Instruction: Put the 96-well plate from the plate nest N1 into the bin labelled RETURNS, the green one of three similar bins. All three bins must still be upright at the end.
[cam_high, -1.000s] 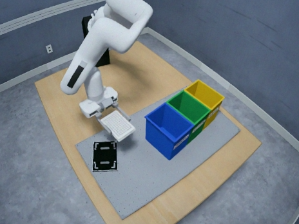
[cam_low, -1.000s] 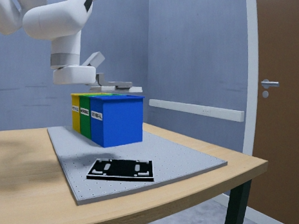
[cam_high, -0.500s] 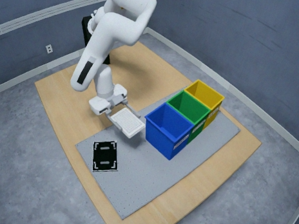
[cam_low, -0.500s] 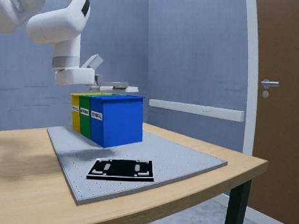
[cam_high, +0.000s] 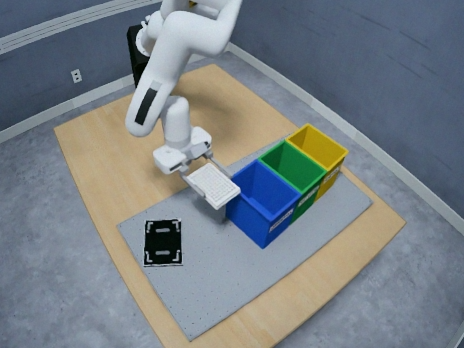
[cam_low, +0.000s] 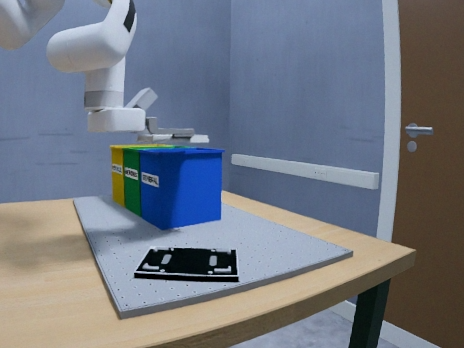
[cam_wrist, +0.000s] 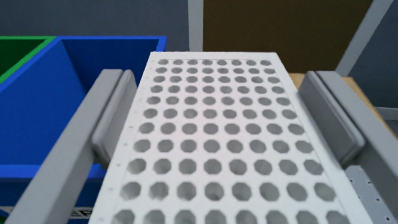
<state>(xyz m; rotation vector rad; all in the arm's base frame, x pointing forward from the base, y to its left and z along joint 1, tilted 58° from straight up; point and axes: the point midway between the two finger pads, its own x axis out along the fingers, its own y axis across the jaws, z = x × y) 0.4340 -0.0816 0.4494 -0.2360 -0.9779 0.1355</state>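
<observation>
The green bin lies 240 mm to the left of my hand, 130 mm below it and 80 mm ahead of it. Round my hand: blue bin: 130 mm below, 110 mm to the left, 80 mm ahead; then black plate nest: 220 mm below, 160 mm to the right, 50 mm behind; then white 96-well plate: 10 mm below.
</observation>
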